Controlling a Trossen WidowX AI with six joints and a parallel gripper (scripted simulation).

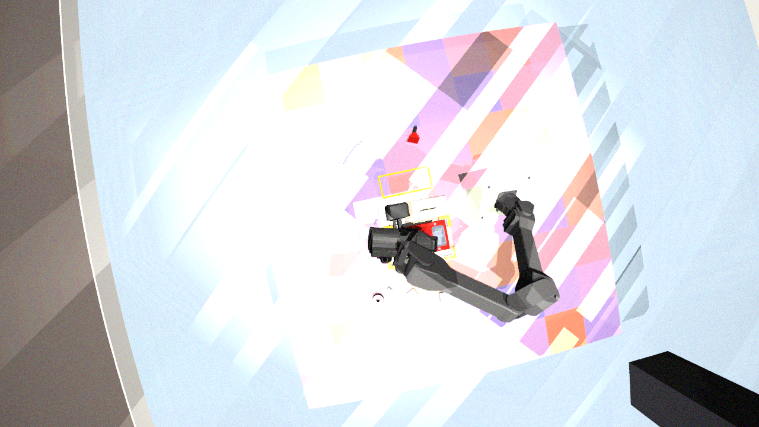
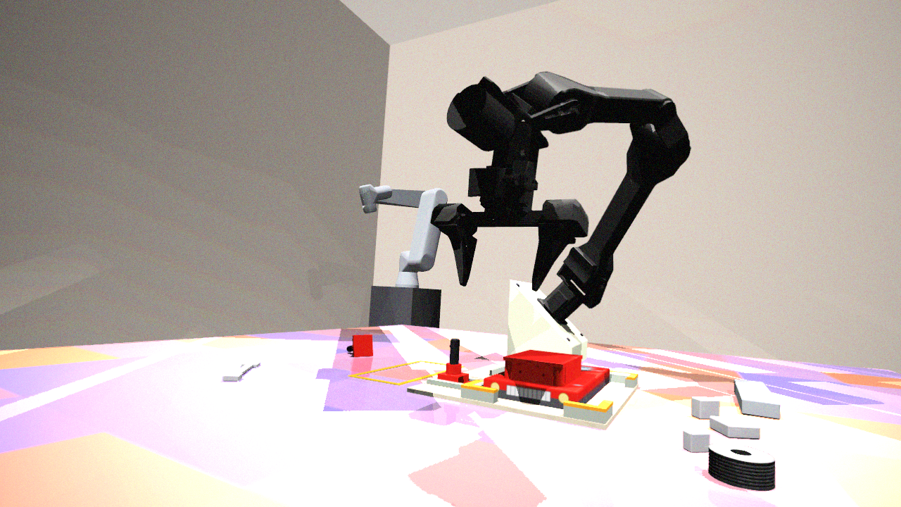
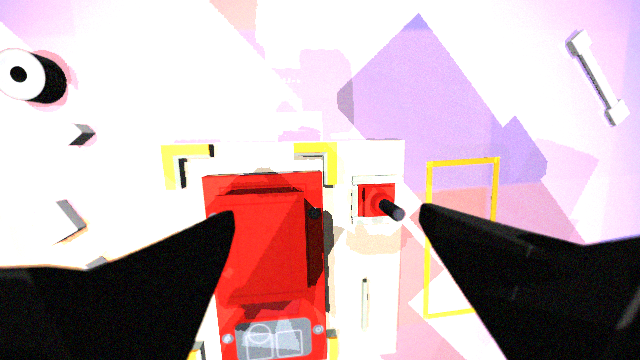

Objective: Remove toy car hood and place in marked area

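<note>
Right now my gripper tip is 5 cm past the red hood, 4 cm to the right of it and 9 cm above it.
</note>
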